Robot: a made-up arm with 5 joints.
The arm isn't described. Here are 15 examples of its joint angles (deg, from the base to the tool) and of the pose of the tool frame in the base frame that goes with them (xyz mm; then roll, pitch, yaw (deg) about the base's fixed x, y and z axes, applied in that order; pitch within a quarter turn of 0, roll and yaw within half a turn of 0).
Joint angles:
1: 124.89 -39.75 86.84 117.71 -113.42
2: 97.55 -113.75 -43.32 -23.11 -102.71
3: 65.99 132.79 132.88 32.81 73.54
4: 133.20 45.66 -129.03 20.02 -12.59
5: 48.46 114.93 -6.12 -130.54 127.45
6: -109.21 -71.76 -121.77 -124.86 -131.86
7: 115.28 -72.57 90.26 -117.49 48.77
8: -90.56 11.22 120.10 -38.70 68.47
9: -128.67 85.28 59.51 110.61 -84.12
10: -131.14 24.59 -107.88 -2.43 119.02
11: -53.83 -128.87 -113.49 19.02 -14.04
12: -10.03 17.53 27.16 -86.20 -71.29
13: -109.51 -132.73 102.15 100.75 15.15
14: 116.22 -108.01 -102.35 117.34 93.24
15: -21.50 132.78 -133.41 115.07 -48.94
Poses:
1: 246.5 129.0 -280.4 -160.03 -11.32 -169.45
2: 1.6 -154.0 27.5 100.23 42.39 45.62
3: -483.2 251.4 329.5 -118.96 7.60 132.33
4: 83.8 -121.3 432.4 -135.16 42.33 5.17
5: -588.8 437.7 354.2 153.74 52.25 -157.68
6: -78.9 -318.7 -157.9 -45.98 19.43 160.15
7: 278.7 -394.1 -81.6 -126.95 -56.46 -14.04
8: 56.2 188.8 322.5 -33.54 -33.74 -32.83
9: -3.9 82.2 811.7 118.26 69.27 -130.69
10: 201.9 195.7 397.2 -145.83 -40.41 22.55
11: 108.1 257.0 59.4 62.83 -42.63 50.04
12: -351.2 -49.5 603.9 109.81 -28.53 -83.04
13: 400.1 -168.0 -251.4 -29.14 55.28 134.36
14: -297.5 -269.2 -479.4 -62.72 56.12 150.62
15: 107.5 635.3 557.1 -173.21 19.05 -157.81
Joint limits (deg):
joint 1: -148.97..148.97
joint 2: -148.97..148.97
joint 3: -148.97..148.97
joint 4: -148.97..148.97
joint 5: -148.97..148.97
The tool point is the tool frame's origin. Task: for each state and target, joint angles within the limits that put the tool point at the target. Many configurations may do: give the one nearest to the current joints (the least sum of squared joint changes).
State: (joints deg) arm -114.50 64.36 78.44 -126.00 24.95
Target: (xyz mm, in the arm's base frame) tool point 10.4 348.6 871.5
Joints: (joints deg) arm -65.46 64.61 53.95 -148.97 31.94
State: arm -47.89 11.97 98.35 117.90 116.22
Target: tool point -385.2 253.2 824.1
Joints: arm -94.78 43.93 94.86 136.89 105.85
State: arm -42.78 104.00 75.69 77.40 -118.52
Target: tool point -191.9 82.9 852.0
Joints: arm -62.69 80.28 38.71 105.22 -127.51
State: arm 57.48 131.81 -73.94 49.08 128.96
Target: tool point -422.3 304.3 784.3
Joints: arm 17.30 126.34 -59.60 67.47 121.02
